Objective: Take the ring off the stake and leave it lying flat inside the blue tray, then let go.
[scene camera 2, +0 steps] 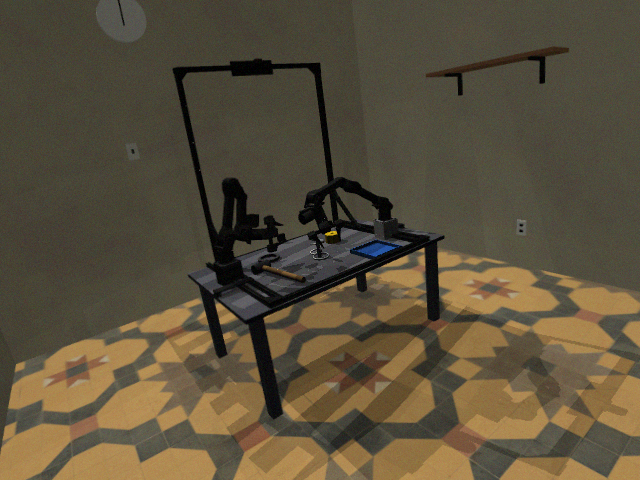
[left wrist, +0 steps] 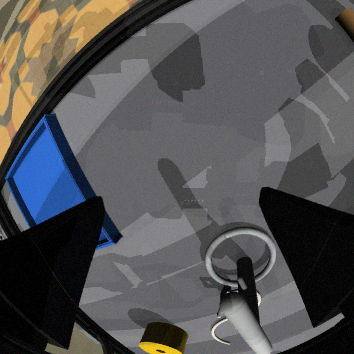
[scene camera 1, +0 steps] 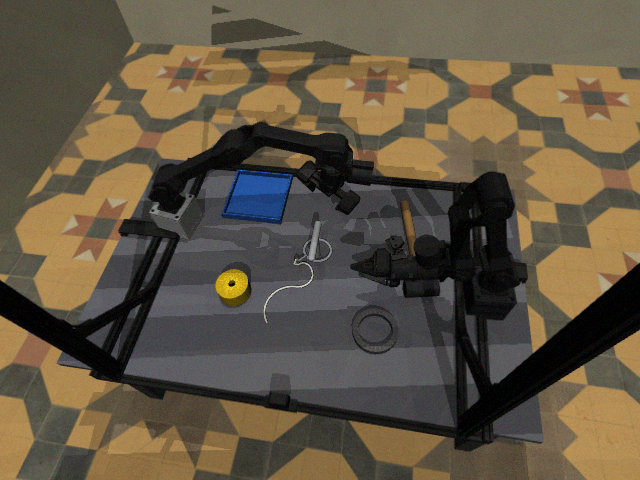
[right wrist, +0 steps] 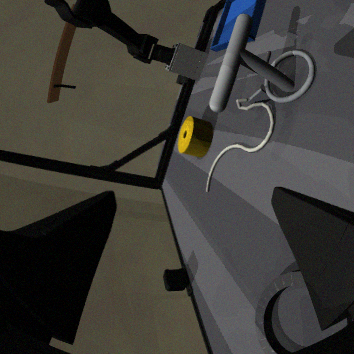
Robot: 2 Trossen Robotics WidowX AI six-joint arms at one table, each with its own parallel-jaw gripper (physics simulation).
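Where they show: left gripper, fingertip midpoint: (scene camera 2: 332,244) (left wrist: 183,200) (scene camera 1: 325,199); right gripper, fingertip midpoint: (scene camera 2: 284,233) (scene camera 1: 354,270) (right wrist: 195,197); left arm's base, link origin: (scene camera 2: 385,219) (scene camera 1: 171,203) (right wrist: 170,56); right arm's base, link origin: (scene camera 2: 226,261) (scene camera 1: 493,283).
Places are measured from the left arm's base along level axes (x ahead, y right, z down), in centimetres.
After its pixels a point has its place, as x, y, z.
The thin pale ring (scene camera 1: 330,250) @[48.6, -4.1, 9.4] (left wrist: 209,257) @[41.3, -4.7, 9.2] (right wrist: 312,75) @[49.0, -4.2, 9.7] lies low on the table around the foot of the stake (scene camera 1: 314,240) @[45.4, -0.3, -0.2] (left wrist: 245,315) @[45.1, -5.6, 0.1] (right wrist: 230,65) @[46.3, 0.0, 0.4], whose dark post carries a grey crossbar. The blue tray (scene camera 1: 252,218) @[21.3, -7.7, 9.0] (scene camera 2: 376,249) @[18.3, -16.2, 9.7] (left wrist: 45,175) @[21.0, -21.0, 9.7] (right wrist: 225,30) @[13.8, -12.7, 9.7] sits at the back left in scene camera 1, with no ring in it. My left gripper (scene camera 1: 328,188) @[43.3, -15.5, 0.8] (left wrist: 183,200) @[43.3, -15.5, 0.8] is open and empty, above the table behind the stake in scene camera 1. My right gripper (scene camera 1: 362,271) @[59.4, 7.7, -4.3] (scene camera 2: 278,232) @[59.4, 7.7, -4.3] (right wrist: 195,197) @[59.4, 7.7, -4.3] is open and empty, raised to the right of the stake there.
A pale curved cord (scene camera 1: 311,273) @[45.7, 4.8, 9.9] (right wrist: 272,125) @[46.2, 4.4, 9.9] starts beside the ring. A yellow cylinder (scene camera 1: 233,286) @[27.7, 17.5, 5.2] (right wrist: 195,137) @[31.1, 15.3, 6.4] stands to the front left in scene camera 1. A thick grey ring (scene camera 1: 355,330) @[62.8, 17.9, 8.8] lies to the front right, and a wooden-handled hammer (scene camera 1: 408,224) @[68.6, -18.7, 7.3] (scene camera 2: 281,272) @[71.3, -15.0, 7.5] behind my right gripper.
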